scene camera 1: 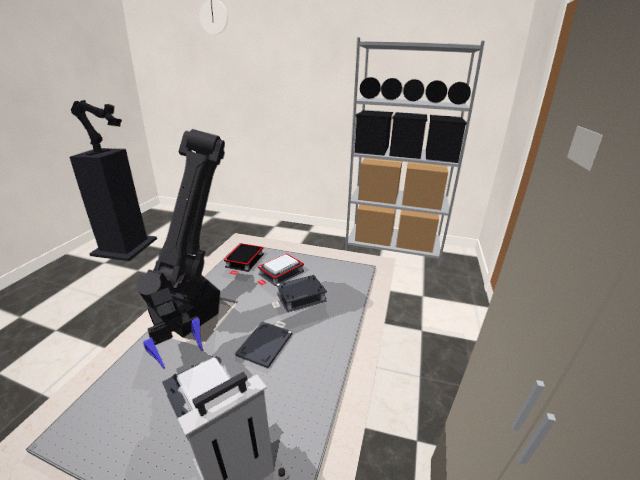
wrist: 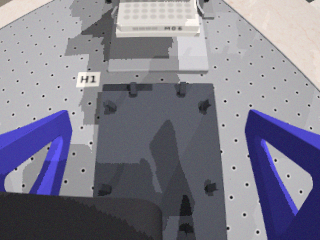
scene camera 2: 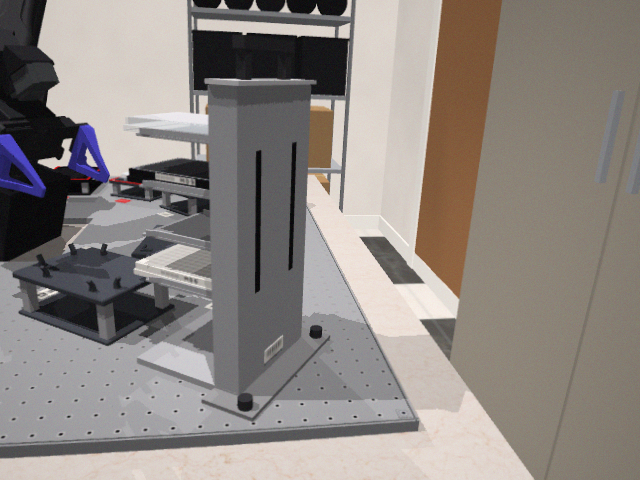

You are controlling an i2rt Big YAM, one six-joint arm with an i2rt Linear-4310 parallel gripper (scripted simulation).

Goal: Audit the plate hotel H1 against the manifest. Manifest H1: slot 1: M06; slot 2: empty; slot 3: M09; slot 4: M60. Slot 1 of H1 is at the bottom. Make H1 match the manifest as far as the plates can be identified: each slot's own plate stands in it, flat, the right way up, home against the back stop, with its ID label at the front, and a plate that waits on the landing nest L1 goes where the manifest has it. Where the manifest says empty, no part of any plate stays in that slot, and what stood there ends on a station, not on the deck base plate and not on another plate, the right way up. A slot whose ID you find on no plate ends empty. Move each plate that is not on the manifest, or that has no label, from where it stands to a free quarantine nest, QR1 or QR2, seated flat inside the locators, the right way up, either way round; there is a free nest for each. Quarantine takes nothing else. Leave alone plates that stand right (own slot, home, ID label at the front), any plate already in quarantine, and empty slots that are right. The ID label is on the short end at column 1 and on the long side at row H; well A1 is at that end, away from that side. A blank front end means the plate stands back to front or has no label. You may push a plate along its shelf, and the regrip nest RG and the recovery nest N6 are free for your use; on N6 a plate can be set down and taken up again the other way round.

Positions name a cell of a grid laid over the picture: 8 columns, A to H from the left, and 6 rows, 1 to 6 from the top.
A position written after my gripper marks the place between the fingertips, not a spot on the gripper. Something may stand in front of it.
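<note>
Scene camera 2 shows my gripper (scene camera 2: A3), plus a grey shelf (scene camera 2: C3) and a plate hotel H1 (scene camera 2: D2). You'd find a black plate (scene camera 2: C3) there as well, and a white plate (scene camera 2: C4). In scene camera 1 there's my gripper again (scene camera 1: C5). The wrist view gives you my gripper (wrist: D3) too, but the black plate is out of frame in the wrist view.
</note>
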